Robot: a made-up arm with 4 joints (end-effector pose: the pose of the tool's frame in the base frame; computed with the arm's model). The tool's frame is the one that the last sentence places. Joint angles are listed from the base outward.
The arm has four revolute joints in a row. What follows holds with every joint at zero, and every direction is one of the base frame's.
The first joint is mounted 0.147 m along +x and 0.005 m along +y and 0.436 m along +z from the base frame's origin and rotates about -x.
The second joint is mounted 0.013 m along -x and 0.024 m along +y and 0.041 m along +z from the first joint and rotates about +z.
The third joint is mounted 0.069 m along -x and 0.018 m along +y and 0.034 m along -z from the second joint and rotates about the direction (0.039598, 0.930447, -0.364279).
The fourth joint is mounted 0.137 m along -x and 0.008 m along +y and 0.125 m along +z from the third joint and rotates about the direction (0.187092, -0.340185, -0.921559).
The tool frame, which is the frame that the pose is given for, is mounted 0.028 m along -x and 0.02 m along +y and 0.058 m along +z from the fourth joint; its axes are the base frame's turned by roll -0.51, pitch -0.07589 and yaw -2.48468 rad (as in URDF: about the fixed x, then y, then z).
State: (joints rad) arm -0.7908 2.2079 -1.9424 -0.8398
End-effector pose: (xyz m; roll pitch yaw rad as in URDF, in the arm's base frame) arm 0.3311 0.0852 0.2745 2.0513 -0.6847 0.2126
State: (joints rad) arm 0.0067 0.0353 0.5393 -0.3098
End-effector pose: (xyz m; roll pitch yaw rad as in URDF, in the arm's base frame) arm 0.0149 0.0847 0.6826 -0.9760 -0.4869 -2.2146
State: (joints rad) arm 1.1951 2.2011 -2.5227 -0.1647
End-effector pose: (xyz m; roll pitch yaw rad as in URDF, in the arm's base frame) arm 0.2543 -0.1591 0.3087 1.0251 1.0590 0.8696
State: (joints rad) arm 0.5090 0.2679 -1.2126 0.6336
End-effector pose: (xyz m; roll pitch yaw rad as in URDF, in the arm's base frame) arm -0.1414 -0.1078 0.4254 0.3769 0.6199 -1.6577
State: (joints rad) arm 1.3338 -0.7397 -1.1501 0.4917
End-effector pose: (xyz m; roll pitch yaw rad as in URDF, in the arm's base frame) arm -0.1141 0.0023 0.2296 1.3834 -0.0151 -2.1188
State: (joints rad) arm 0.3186 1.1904 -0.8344 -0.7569
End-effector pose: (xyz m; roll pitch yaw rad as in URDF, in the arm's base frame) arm 0.0415 -0.2464 0.5497 -0.1550 -0.3803 -0.3868
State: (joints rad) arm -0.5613 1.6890 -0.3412 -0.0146
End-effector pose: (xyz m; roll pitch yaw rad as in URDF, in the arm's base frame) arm 0.1438 -0.2852 0.4057 0.2038 0.4569 -0.4991
